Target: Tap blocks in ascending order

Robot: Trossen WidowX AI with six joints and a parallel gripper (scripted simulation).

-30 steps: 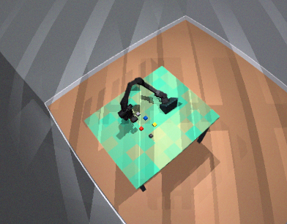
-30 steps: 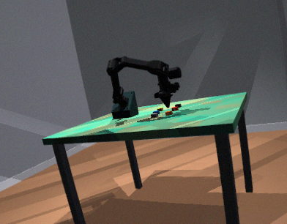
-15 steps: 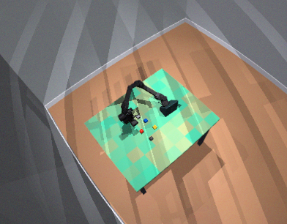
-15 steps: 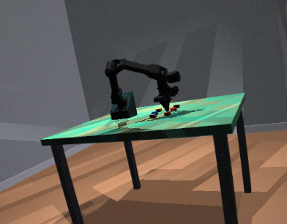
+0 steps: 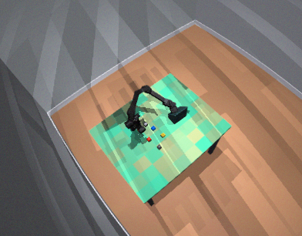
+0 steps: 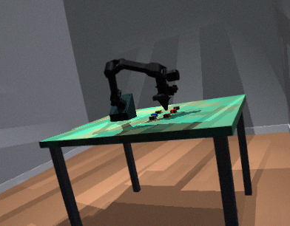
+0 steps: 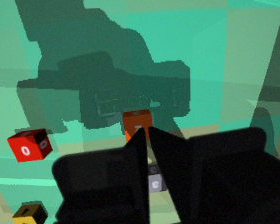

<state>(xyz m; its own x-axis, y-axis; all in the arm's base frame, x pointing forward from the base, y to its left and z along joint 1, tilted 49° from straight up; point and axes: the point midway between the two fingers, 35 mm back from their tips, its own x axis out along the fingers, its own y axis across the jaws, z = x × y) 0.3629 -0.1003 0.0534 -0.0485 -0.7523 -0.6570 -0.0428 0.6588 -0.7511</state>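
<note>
Now: the orange block 1 cm behind my gripper tip, 1 cm to the left of it and 3 cm below it. The rest, counted from my gripper tip: blue block: 12 cm behind, 7 cm to the left, 3 cm below; then grey block: 9 cm behind, 1 cm to the right, 3 cm below; then red block: 2 cm behind, 14 cm to the left, 3 cm below.
</note>
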